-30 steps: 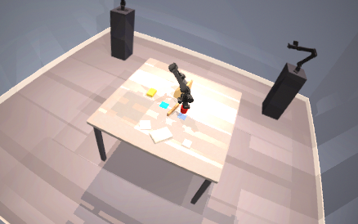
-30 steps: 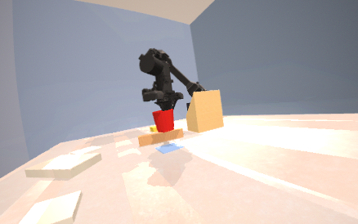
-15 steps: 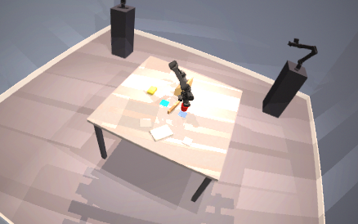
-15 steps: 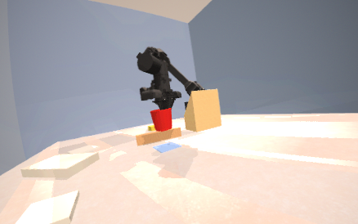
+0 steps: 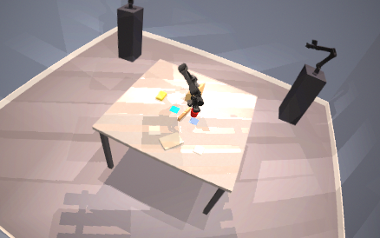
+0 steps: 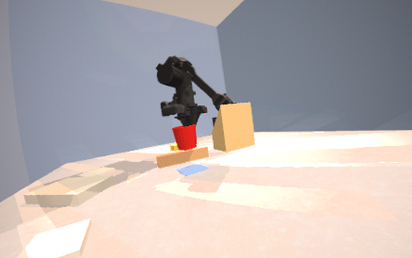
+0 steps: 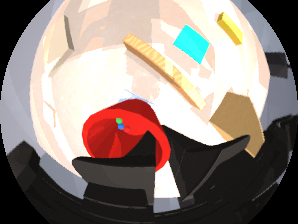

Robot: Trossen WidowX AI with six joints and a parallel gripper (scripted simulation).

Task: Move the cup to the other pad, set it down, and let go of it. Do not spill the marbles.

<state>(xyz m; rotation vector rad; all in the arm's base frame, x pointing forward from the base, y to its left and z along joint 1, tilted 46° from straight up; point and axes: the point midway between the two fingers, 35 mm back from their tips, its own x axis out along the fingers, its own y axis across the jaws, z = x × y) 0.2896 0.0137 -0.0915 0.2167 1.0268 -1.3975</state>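
My gripper tip is 2 cm past the cyan pad, 19 cm to the left of it and 11 cm above it. The rest, counted from my gripper tip: red cup (3 cm ahead, 1 cm to the left); then thin wooden bar (8 cm to the right, 9 cm below).
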